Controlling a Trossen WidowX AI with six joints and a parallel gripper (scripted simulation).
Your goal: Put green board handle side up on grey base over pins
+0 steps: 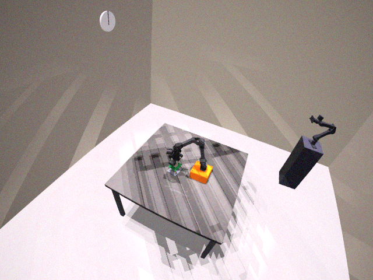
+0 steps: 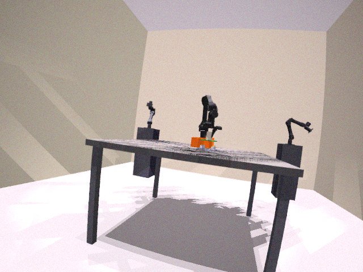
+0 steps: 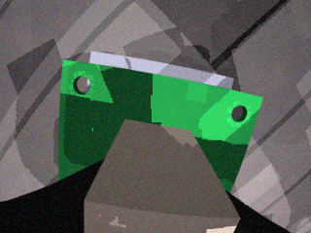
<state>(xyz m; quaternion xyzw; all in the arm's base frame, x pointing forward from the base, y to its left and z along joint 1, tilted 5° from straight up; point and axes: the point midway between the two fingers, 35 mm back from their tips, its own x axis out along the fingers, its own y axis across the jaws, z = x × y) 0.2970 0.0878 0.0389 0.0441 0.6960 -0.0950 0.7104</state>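
The grey base lies 10 cm below my gripper tip. From my gripper tip the other things lie so: green board (right at my gripper tip).
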